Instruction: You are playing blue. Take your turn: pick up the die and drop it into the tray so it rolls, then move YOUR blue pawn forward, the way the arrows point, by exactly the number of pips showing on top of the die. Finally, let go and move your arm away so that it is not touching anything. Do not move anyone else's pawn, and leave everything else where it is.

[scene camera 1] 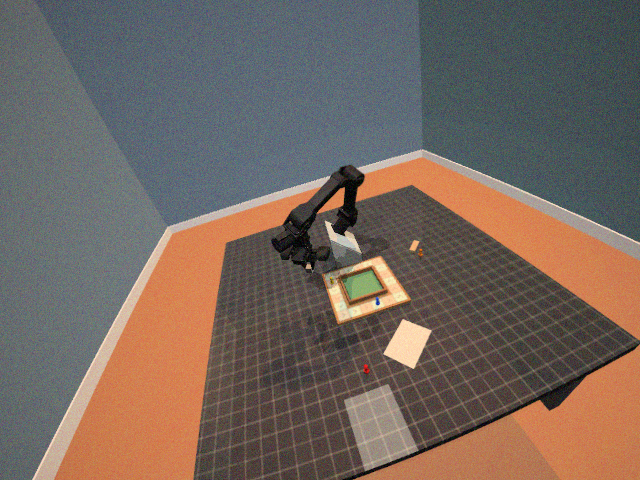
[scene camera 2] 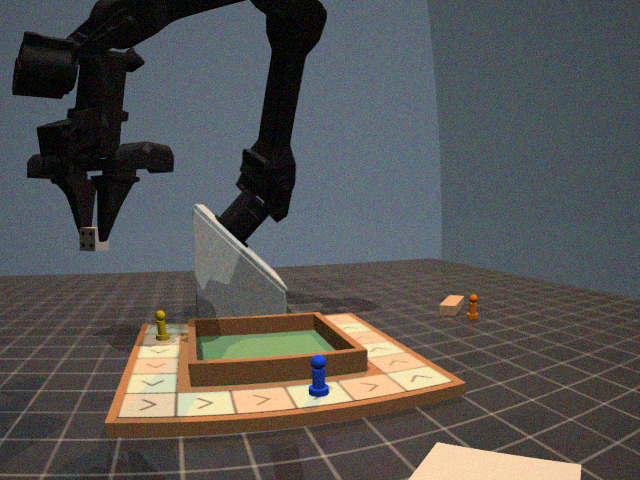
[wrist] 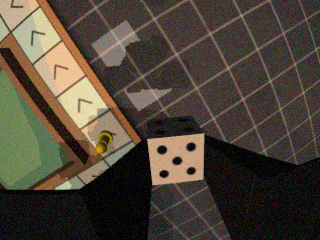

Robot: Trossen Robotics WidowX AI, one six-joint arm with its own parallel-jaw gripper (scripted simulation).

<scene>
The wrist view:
my gripper: 173,146
die: 176,145, held by my gripper
</scene>
